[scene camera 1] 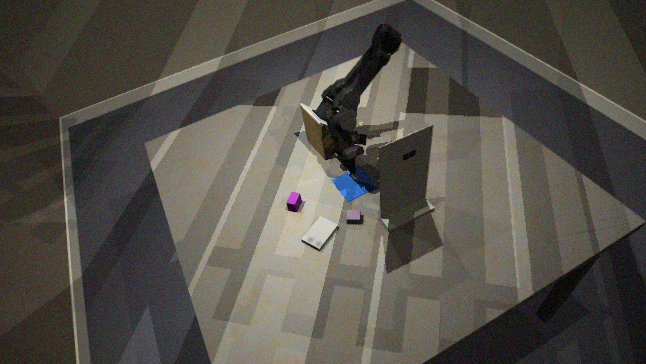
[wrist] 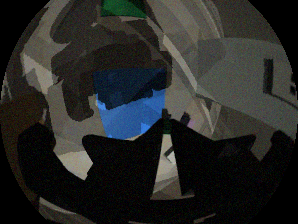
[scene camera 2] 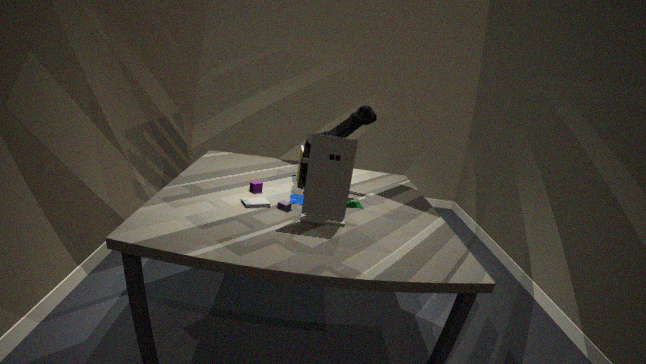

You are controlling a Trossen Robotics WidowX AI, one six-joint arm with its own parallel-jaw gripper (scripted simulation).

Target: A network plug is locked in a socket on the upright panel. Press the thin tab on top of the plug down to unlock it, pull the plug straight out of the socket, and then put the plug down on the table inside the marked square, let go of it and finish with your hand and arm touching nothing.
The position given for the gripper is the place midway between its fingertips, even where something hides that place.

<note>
In view: the gripper [scene camera 1: 353, 173] and a blue marked square [wrist: 130, 101].
The gripper is seen too in the wrist view [wrist: 166, 122].
</note>
